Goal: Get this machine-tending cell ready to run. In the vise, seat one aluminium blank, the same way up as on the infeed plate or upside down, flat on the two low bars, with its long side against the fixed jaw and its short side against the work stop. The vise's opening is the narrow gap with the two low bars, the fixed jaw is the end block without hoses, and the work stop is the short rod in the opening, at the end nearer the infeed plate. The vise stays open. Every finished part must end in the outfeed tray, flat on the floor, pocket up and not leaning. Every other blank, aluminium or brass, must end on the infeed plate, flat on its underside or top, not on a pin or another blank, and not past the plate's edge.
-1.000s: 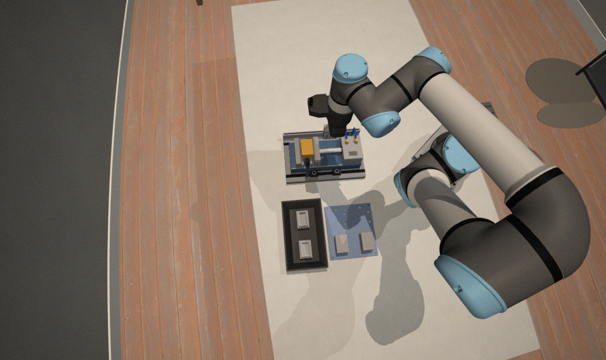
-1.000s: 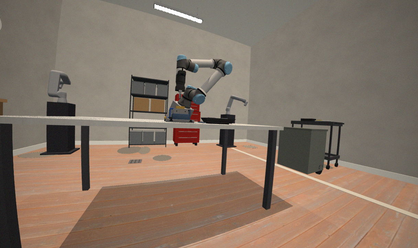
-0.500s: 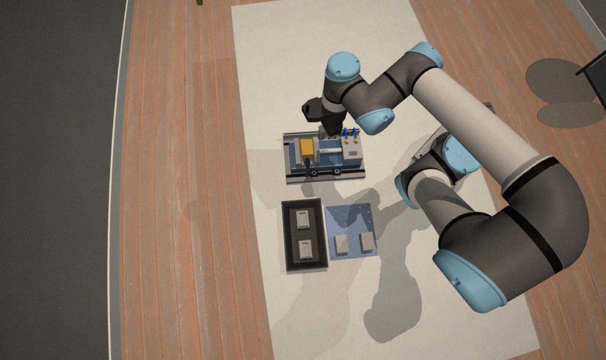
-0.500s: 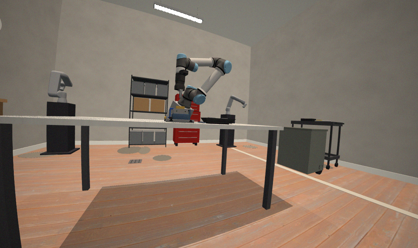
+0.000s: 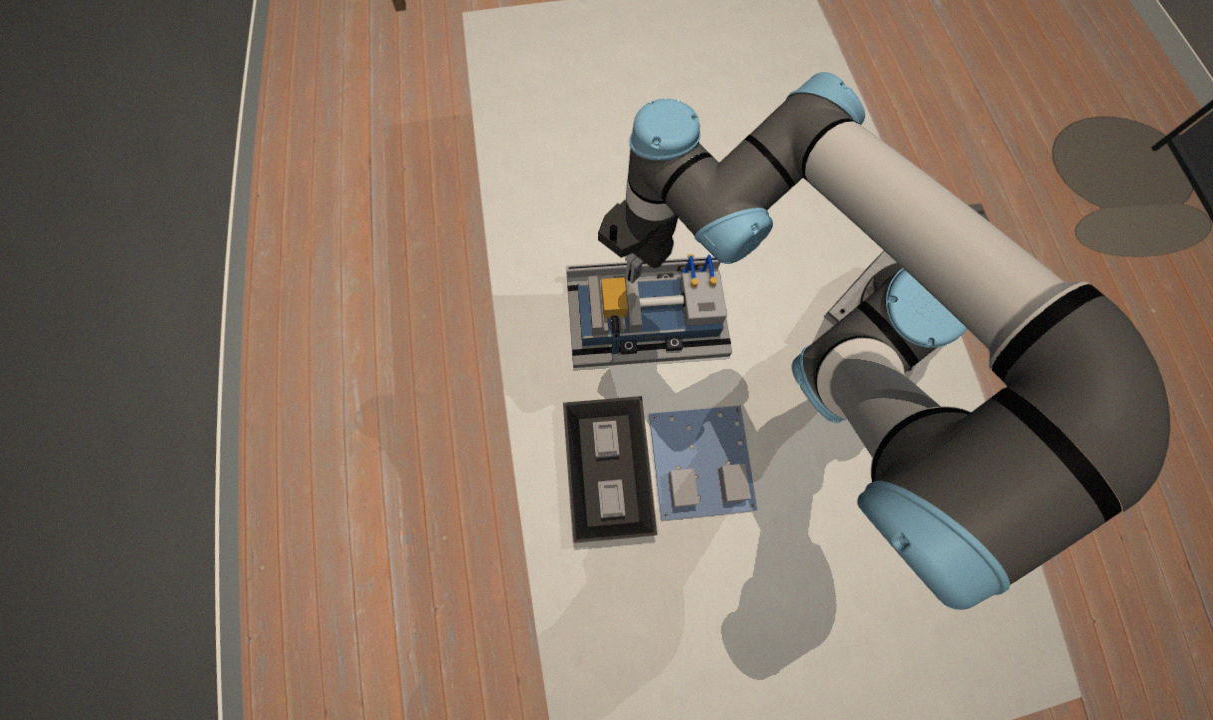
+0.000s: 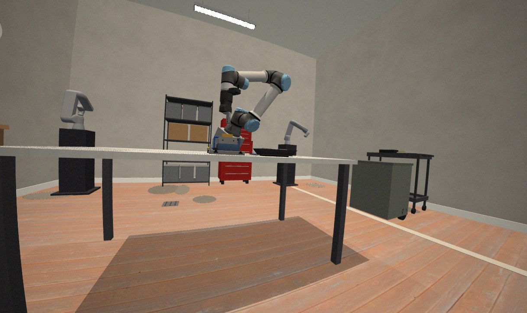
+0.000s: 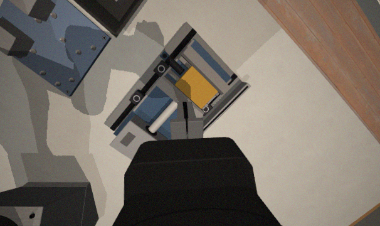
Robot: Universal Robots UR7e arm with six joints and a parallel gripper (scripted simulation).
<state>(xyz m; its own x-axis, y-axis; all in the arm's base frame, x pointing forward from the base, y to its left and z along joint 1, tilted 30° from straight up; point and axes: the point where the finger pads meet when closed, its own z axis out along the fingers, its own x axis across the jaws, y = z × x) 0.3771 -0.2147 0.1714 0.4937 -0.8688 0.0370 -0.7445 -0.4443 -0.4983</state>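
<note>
The brass blank is 3 cm ahead of my hand, 1 cm to the right of it and 10 cm below it. Round my hand: black work stop rod: 4 cm ahead, 4 cm to the left, 11 cm below; then moving jaw: 1 cm behind, 12 cm below; then fixed jaw: 6 cm ahead, 1 cm to the right, 12 cm below.
</note>
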